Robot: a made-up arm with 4 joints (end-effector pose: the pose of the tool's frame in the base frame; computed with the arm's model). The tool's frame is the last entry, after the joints. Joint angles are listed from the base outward.
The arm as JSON. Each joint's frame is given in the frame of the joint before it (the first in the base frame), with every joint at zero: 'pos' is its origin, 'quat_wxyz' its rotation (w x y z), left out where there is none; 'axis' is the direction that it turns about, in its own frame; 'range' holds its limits. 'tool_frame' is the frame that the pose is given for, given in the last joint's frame.
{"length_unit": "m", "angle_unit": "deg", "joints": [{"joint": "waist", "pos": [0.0, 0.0, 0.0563], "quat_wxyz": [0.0, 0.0, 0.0, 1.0], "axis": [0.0, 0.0, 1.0], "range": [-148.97, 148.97]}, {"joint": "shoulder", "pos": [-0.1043, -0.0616, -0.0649], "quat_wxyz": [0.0, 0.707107, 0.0, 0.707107], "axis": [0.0, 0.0, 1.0], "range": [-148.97, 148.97]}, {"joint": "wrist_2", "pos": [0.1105, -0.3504, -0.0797], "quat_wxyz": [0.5, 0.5, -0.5, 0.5], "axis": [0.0, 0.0, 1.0], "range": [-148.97, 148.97]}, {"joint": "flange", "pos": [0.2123, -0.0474, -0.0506], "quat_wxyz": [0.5, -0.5, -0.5, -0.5], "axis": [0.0, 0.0, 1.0], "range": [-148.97, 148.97]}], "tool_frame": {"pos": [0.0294, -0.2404, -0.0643], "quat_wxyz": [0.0, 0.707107, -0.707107, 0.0]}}
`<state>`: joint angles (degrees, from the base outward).
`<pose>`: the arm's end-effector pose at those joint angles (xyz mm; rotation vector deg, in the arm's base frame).
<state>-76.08 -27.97 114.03 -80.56</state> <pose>66.0 -128.5 -98.9 -105.12 -40.06 -24.82</pose>
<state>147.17 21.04 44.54 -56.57</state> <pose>-60.1 29.0 174.0 -22.72 59.47 -136.34</pose>
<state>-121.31 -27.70 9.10 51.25</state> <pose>-455.2 180.1 -60.0 26.48 -35.04 -169.37</pose>
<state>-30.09 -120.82 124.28 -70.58</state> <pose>199.2 43.4 -59.8 -10.71 -82.59 -89.56</pose>
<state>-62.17 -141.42 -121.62 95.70</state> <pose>467.1 -226.4 -560.2 43.32 49.54 0.00</pose>
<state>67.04 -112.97 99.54 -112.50</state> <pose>-187.6 209.6 1.0 43.66 -78.07 46.31</pose>
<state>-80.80 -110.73 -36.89 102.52</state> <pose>-98.9 -32.9 -635.5 114.61 50.63 -85.49</pose>
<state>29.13 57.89 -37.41 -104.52</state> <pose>-107.2 311.4 226.7 -26.85 70.57 98.46</pose>
